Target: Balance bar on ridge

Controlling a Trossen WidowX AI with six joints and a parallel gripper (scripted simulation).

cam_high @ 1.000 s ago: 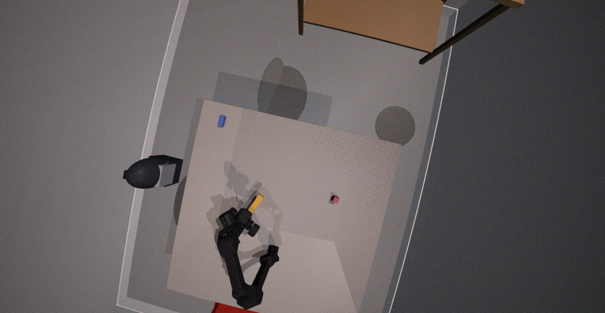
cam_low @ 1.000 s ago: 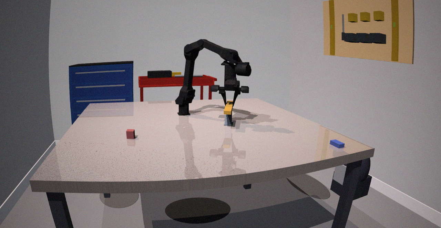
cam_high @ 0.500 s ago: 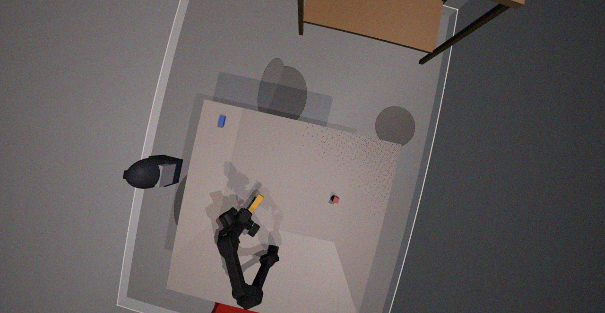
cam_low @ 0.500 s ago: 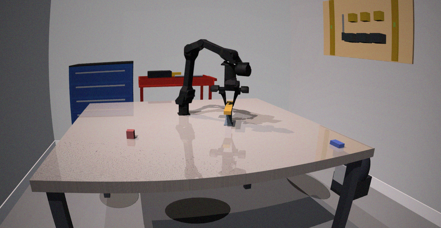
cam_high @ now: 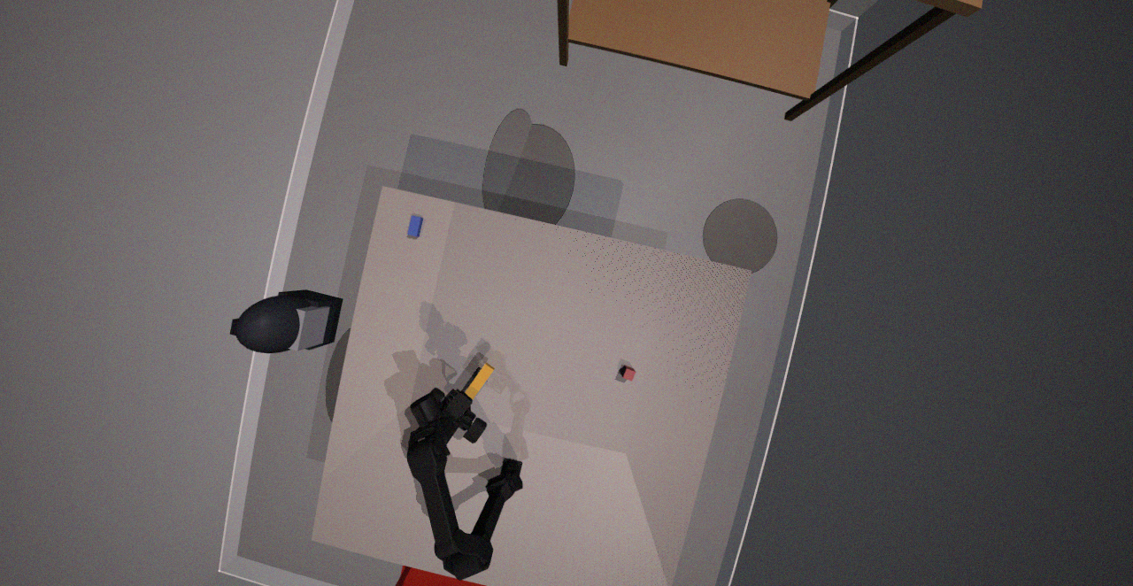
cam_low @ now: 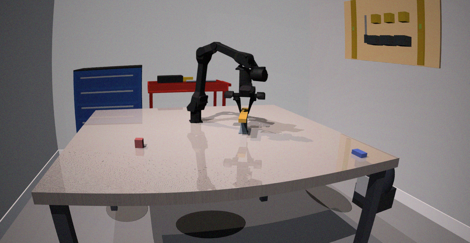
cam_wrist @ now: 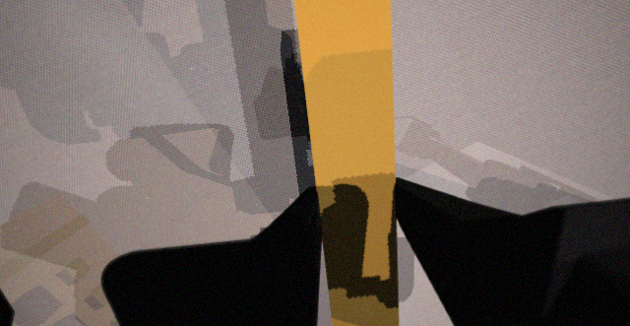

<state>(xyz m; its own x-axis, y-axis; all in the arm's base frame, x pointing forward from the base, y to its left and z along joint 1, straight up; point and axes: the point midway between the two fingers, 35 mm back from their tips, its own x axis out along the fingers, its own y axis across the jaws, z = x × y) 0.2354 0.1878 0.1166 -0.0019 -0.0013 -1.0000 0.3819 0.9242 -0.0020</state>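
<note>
Right now my gripper tip is 3 cm short of the yellow bar and 1 cm to the left of it. Also, from my gripper tip: flat blue block: 50 cm ahead, 31 cm to the left, 7 cm below; then small red cube: 19 cm ahead, 50 cm to the right, 7 cm below.
</note>
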